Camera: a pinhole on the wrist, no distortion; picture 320 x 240 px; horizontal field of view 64.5 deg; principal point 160.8 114.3 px. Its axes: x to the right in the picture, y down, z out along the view. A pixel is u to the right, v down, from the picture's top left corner.
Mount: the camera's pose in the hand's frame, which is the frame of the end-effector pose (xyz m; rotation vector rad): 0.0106 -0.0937 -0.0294 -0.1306 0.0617 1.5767
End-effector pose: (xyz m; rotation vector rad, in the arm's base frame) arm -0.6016 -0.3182 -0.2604 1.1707 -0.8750 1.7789
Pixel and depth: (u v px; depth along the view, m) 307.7 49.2 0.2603
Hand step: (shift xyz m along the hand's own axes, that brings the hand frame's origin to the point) 0.0650 0.0884 0.2132
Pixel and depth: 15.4 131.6 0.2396
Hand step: -0.0155 -0.2011 0.2243
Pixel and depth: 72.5 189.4 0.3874
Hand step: -0.1204 -0.1817 0.3663
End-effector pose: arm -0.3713 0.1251 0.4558 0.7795 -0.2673 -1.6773
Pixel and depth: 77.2 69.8 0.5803
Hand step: 0.0878 -0.2118 0.5738
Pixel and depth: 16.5 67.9 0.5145
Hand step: 0.0835 -0.3206 0.5206
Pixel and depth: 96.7 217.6 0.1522
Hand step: -0.0579 -0.1140 0.1235
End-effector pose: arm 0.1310 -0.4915 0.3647 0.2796 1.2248 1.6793
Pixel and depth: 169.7 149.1 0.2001
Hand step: -0.0257 -0.0627 0.1670
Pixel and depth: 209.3 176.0 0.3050
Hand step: -0.0773 0.0005 0.2627
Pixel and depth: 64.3 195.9 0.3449
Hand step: -0.1148 -0.1832 0.3238
